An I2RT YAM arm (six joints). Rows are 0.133 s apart.
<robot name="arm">
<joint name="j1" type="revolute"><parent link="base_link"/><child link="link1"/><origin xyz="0.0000 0.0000 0.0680" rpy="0.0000 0.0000 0.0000"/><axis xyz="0 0 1"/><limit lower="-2.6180" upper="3.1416"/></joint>
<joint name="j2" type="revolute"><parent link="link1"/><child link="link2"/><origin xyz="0.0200 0.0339 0.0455" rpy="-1.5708 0.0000 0.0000"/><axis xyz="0 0 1"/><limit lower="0.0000" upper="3.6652"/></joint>
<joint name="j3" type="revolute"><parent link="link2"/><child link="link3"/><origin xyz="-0.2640 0.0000 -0.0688" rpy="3.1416 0.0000 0.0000"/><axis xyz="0 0 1"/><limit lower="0.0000" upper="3.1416"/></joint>
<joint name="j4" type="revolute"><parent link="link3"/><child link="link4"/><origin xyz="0.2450 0.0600 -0.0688" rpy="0.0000 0.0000 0.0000"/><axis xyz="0 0 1"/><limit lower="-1.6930" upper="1.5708"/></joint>
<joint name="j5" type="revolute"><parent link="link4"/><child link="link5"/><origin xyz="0.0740 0.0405 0.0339" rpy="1.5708 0.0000 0.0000"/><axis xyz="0 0 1"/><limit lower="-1.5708" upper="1.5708"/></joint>
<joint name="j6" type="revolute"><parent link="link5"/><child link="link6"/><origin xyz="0.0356 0.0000 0.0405" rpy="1.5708 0.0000 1.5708"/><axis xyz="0 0 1"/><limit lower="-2.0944" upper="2.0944"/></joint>
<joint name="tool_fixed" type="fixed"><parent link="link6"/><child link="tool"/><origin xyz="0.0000 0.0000 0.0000" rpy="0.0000 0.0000 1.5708"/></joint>
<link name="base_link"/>
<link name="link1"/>
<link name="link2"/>
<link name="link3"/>
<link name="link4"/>
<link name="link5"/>
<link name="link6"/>
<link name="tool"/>
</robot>
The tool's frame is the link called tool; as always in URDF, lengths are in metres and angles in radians.
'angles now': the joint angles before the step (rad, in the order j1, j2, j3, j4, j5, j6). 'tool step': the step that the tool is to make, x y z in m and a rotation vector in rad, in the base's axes. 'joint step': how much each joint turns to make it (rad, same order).
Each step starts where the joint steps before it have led.
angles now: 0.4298 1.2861 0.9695 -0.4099 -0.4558 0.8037
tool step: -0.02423 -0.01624 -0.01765 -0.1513 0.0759 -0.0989
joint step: 0.0005 -0.0799 -0.0781 -0.1356 0.1451 -0.0037
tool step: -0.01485 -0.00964 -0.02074 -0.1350 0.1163 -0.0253
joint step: 0.0000 -0.0097 -0.0438 -0.1345 0.0749 -0.0238
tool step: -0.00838 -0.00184 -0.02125 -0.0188 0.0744 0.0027
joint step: 0.0066 0.0052 -0.0669 -0.0008 -0.0105 0.0106
